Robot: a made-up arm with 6 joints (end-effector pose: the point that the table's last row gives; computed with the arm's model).
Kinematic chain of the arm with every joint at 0, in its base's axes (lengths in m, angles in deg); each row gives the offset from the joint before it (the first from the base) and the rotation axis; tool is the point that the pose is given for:
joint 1: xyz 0 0 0.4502 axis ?
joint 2: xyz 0 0 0 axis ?
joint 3: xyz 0 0 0.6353 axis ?
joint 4: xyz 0 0 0 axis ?
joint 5: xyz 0.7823 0 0 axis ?
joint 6: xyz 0 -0.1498 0 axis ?
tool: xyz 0 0 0
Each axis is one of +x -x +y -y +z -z.
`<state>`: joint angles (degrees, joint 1 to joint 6).
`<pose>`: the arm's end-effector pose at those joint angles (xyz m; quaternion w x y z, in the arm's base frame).
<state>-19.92 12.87 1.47 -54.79 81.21 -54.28</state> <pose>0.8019 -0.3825 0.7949 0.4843 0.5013 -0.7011 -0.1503</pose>
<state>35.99 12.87 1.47 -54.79 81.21 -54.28</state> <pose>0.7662 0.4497 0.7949 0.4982 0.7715 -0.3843 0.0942</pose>
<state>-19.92 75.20 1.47 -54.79 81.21 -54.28</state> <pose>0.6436 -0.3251 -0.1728 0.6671 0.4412 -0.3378 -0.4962</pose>
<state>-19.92 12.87 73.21 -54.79 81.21 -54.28</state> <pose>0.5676 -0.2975 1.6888 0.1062 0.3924 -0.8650 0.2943</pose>
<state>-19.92 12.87 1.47 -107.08 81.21 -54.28</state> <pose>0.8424 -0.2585 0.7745 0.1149 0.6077 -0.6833 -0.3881</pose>
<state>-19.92 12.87 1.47 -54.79 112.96 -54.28</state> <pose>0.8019 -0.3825 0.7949 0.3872 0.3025 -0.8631 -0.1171</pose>
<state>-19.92 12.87 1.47 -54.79 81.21 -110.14</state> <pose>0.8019 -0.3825 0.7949 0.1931 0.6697 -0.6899 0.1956</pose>
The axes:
joint 1: +z
joint 2: +y
joint 3: -y
joint 4: -x
joint 5: -y
joint 6: -x

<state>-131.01 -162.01 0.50 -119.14 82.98 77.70</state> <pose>0.6476 0.6336 0.2059 0.2316 -0.3315 -0.9071 -0.1169</pose>
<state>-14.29 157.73 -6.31 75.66 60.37 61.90</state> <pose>-0.4660 0.0804 -0.4924 0.6339 -0.0219 0.2452 0.7332</pose>
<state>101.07 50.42 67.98 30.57 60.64 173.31</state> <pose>-0.1062 1.2147 1.1636 0.3367 -0.3821 -0.6720 -0.5377</pose>
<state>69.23 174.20 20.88 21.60 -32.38 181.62</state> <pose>-0.0861 -0.6198 -0.5824 0.6314 -0.1418 0.1171 -0.7534</pose>
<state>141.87 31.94 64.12 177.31 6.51 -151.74</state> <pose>-0.8747 0.4963 1.4119 0.3546 0.1346 -0.2756 0.8833</pose>
